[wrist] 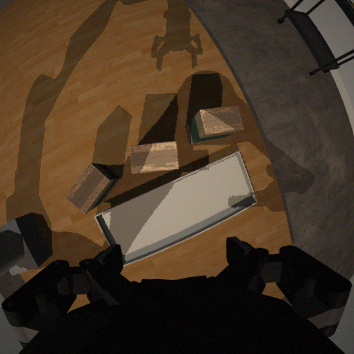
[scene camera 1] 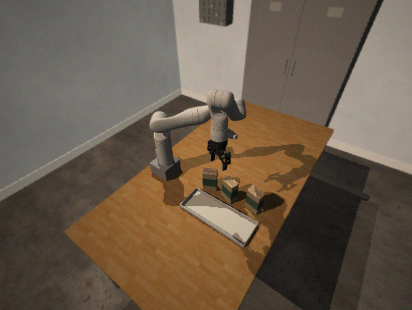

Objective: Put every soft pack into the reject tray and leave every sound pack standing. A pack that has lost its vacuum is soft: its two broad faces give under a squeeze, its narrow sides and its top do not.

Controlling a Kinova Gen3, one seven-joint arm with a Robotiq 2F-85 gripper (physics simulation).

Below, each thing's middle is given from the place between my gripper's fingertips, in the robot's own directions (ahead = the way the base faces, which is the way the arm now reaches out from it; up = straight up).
Right now my hand is 30 mm short of the reject tray [scene camera 1: 238, 227], 50 mm to the left of it and 310 mm above it.
